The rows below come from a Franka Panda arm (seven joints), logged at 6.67 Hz.
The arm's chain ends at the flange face. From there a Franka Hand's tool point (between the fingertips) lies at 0.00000 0.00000 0.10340 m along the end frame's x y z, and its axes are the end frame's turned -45 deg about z.
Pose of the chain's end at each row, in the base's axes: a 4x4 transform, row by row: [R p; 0 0 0 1], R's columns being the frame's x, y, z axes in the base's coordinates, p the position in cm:
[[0.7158 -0.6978 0.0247 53.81], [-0.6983 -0.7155 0.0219 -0.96], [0.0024 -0.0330 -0.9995 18.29], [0 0 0 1]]
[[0.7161 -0.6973 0.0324 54.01], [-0.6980 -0.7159 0.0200 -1.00], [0.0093 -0.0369 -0.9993 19.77], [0 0 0 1]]
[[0.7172 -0.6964 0.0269 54.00], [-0.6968 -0.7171 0.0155 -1.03], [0.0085 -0.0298 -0.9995 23.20], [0 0 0 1]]
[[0.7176 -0.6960 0.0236 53.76], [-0.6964 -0.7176 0.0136 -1.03], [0.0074 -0.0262 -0.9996 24.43], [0 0 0 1]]
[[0.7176 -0.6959 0.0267 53.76], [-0.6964 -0.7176 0.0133 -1.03], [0.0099 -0.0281 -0.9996 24.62], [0 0 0 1]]
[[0.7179 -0.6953 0.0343 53.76], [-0.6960 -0.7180 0.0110 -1.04], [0.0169 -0.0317 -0.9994 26.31], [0 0 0 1]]
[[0.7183 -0.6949 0.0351 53.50], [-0.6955 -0.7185 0.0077 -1.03], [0.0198 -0.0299 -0.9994 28.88], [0 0 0 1]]
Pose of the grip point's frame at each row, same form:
[[0.9996 0.0127 0.0247 54.07], [0.0122 -0.9997 0.0219 -0.73], [0.0250 -0.0216 -0.9995 7.96], [0 0 0 1]]
[[0.9994 0.0133 0.0324 54.35], [0.0127 -0.9998 0.0200 -0.79], [0.0327 -0.0195 -0.9993 9.44], [0 0 0 1]]
[[0.9996 0.0147 0.0269 54.28], [0.0144 -0.9998 0.0155 -0.87], [0.0271 -0.0151 -0.9995 12.87], [0 0 0 1]]
[[0.9996 0.0153 0.0236 54.00], [0.0150 -0.9998 0.0136 -0.89], [0.0238 -0.0133 -0.9996 14.09], [0 0 0 1]]
[[0.9995 0.0153 0.0267 54.04], [0.0150 -0.9998 0.0133 -0.89], [0.0269 -0.0129 -0.9996 14.28], [0 0 0 1]]
[[0.9993 0.0160 0.0343 54.11], [0.0156 -0.9998 0.0110 -0.93], [0.0344 -0.0105 -0.9994 15.98], [0 0 0 1]]
[[0.9993 0.0165 0.0351 53.86], [0.0163 -0.9998 0.0077 -0.95], [0.0351 -0.0071 -0.9994 18.55], [0 0 0 1]]

